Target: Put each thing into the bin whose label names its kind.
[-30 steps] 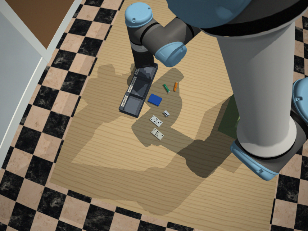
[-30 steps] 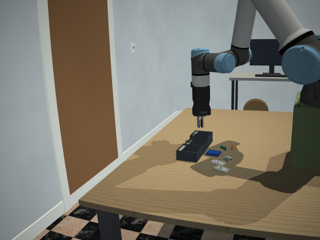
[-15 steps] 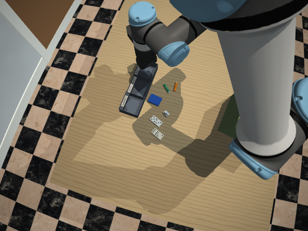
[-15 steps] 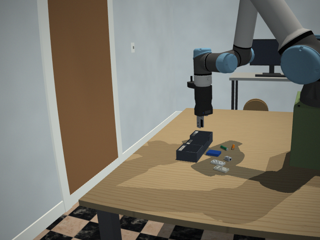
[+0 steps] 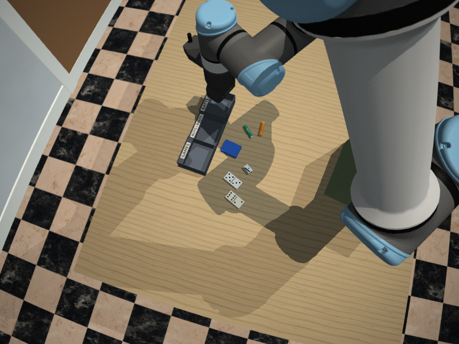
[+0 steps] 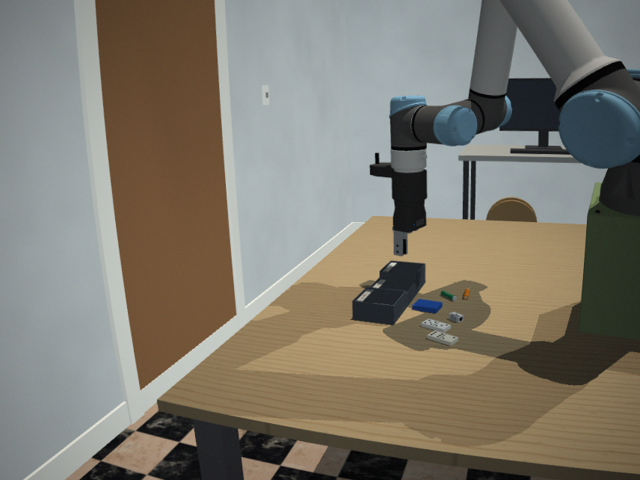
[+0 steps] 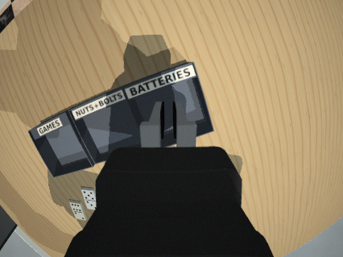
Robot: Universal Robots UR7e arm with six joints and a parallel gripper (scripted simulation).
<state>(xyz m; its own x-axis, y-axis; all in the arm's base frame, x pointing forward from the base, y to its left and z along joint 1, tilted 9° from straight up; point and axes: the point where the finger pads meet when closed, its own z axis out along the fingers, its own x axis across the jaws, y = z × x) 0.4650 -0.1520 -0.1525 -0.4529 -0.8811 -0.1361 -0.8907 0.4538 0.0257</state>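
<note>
My gripper is now 10 mm short of the dark three-part bin, 80 mm to the right of it and 70 mm above it. Round my hand: orange battery: 150 mm behind, 40 mm to the left, 90 mm below; then blue flat block: 70 mm behind, 120 mm to the left, 90 mm below; then green battery: 110 mm behind, 60 mm to the left, 90 mm below.
</note>
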